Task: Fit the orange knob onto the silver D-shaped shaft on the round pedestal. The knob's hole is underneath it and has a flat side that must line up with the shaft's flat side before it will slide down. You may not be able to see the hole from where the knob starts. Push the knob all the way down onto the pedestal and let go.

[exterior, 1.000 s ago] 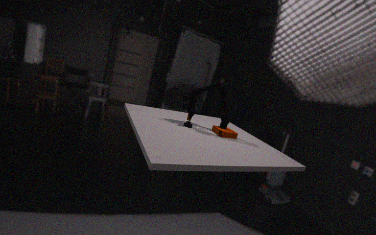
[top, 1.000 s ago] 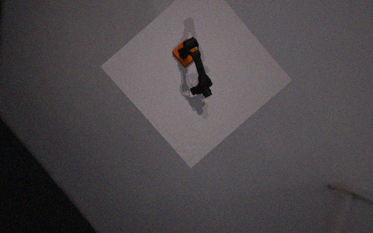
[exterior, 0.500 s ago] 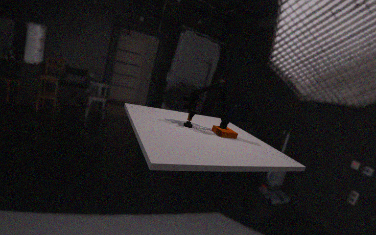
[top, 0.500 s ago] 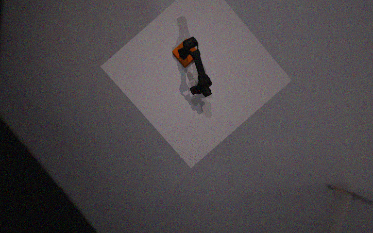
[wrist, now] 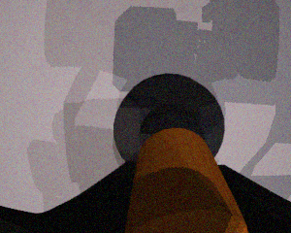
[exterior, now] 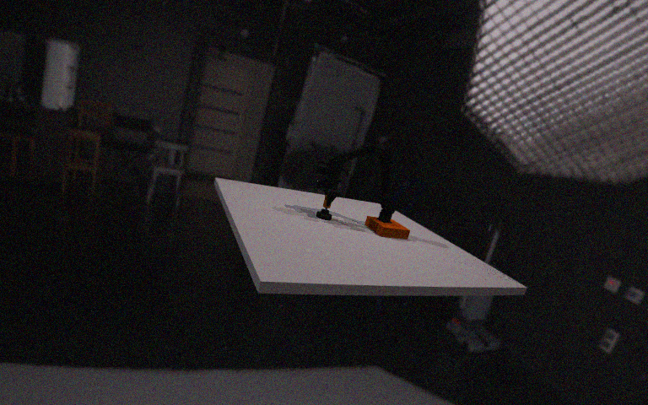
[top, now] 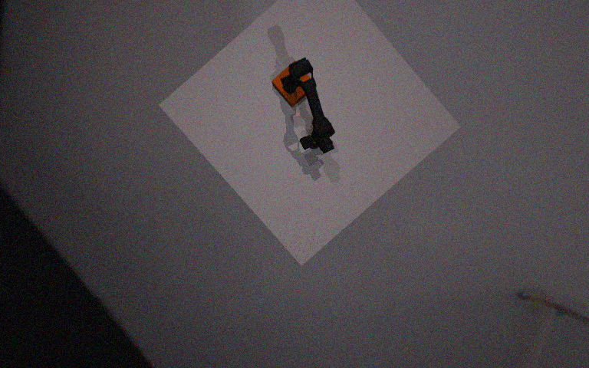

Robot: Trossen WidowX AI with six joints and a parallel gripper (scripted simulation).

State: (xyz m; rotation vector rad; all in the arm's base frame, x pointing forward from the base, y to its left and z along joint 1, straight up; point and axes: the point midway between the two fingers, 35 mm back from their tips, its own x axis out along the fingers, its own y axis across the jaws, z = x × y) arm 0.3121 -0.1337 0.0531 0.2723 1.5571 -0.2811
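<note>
Right now the pedestal with D-shaped shaft is 40 mm below my gripper tip. Also, from my gripper tip: orange knob (30 mm above).
</note>
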